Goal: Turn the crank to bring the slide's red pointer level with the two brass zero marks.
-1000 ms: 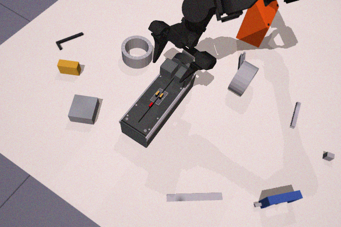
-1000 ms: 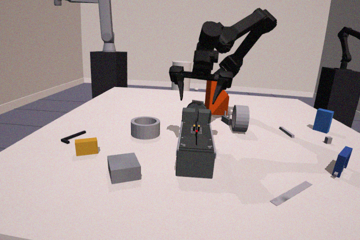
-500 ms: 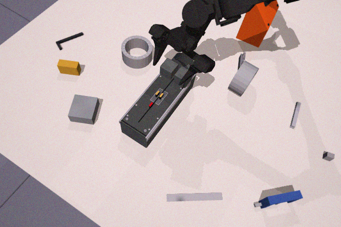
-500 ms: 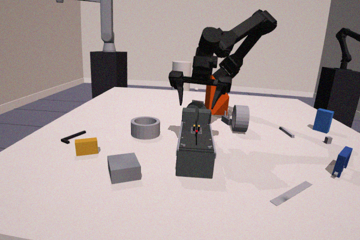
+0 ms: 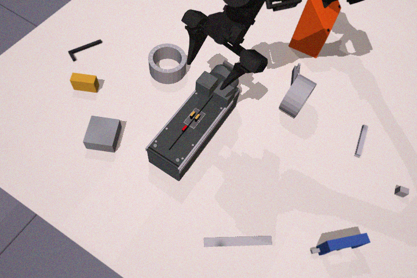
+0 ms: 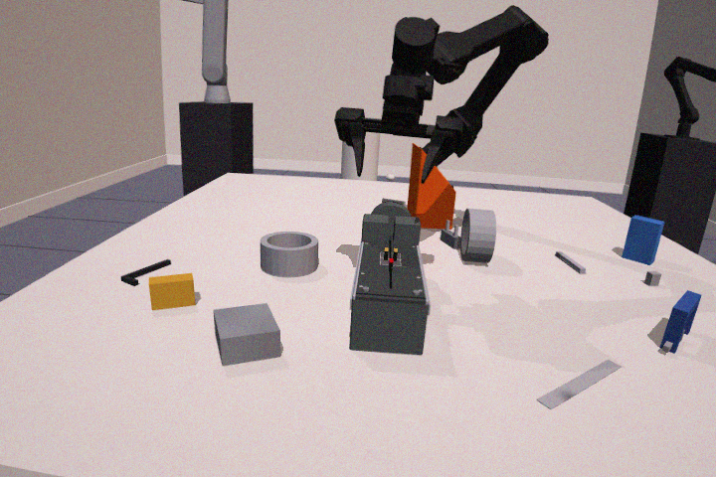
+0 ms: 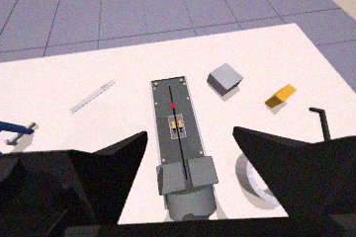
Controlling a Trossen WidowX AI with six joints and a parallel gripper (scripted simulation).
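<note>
Now: gripper tip 140 mm past the crank handle, 10 mm to the left of it and 120 mm above it. Also, from my gripper tip: red pointer (80 mm ahead, 20 mm to the left, 100 mm below); then grey cube (190 mm ahead, 150 mm to the right, 160 mm below); then yellow block (120 mm ahead, 290 mm to the right, 160 mm below).
</note>
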